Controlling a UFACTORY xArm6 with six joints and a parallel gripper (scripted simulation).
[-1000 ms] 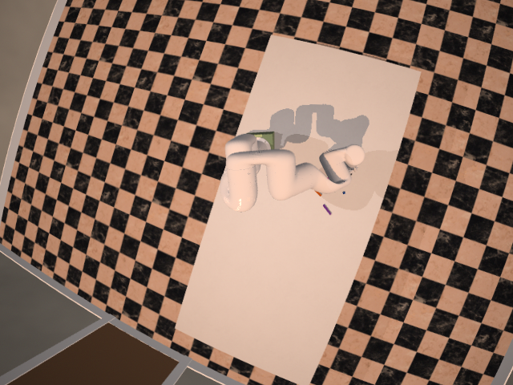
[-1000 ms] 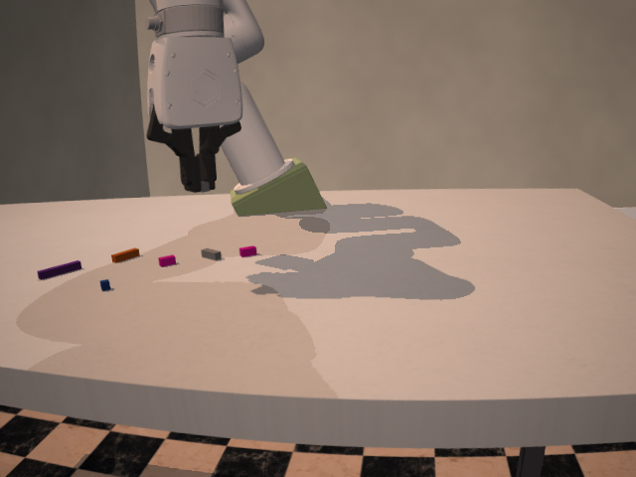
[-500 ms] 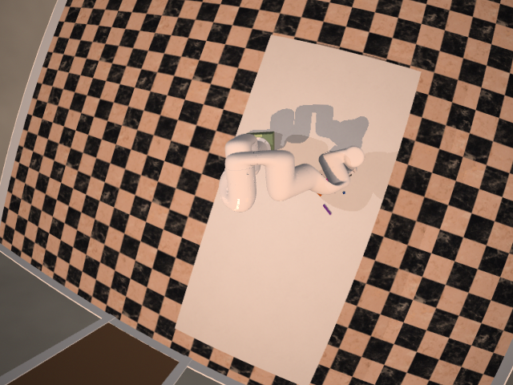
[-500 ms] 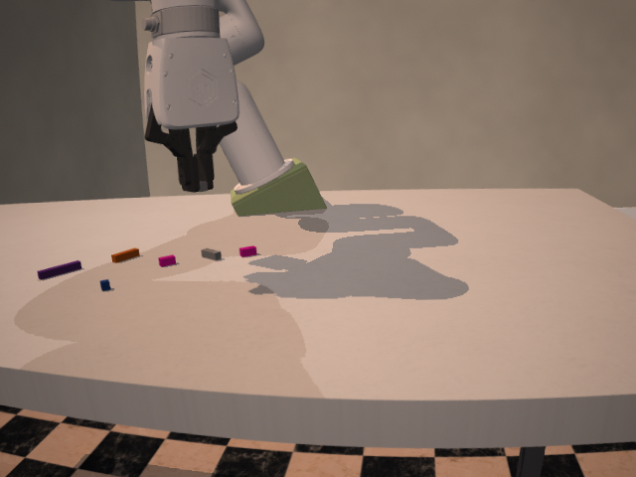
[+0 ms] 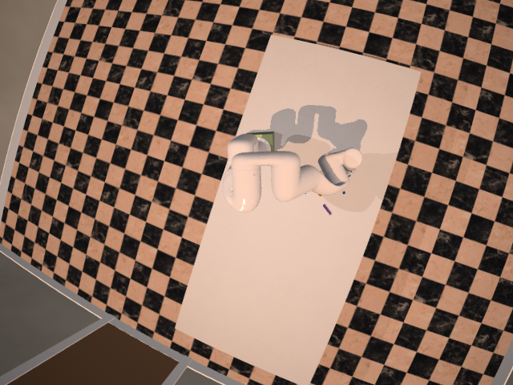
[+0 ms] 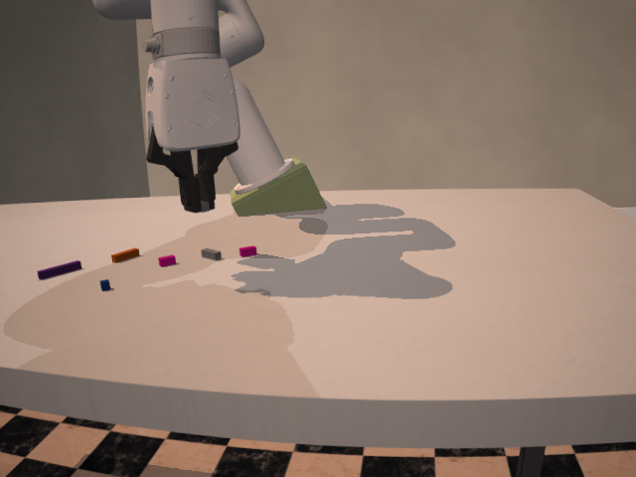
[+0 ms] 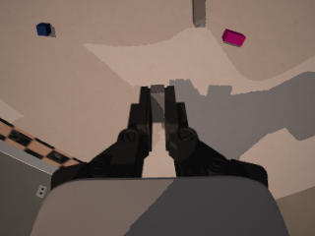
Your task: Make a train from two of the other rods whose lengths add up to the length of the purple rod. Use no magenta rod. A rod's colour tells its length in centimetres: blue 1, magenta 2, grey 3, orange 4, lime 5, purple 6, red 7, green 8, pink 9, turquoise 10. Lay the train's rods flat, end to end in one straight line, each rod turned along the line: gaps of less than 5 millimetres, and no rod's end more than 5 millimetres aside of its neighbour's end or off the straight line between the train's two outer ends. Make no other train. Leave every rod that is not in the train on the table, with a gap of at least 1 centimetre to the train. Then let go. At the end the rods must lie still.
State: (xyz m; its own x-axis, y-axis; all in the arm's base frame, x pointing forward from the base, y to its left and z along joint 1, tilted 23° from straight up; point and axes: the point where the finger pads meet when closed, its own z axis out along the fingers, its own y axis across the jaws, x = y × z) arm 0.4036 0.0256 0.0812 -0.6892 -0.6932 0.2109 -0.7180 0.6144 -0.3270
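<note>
My hand is 50 mm short of the small blue rod, 110 mm to the left of it and 90 mm above it. Round my hand: purple rod 10 mm behind, 210 mm to the right, 90 mm below; then orange rod 70 mm behind, 140 mm to the right, 90 mm below.
</note>
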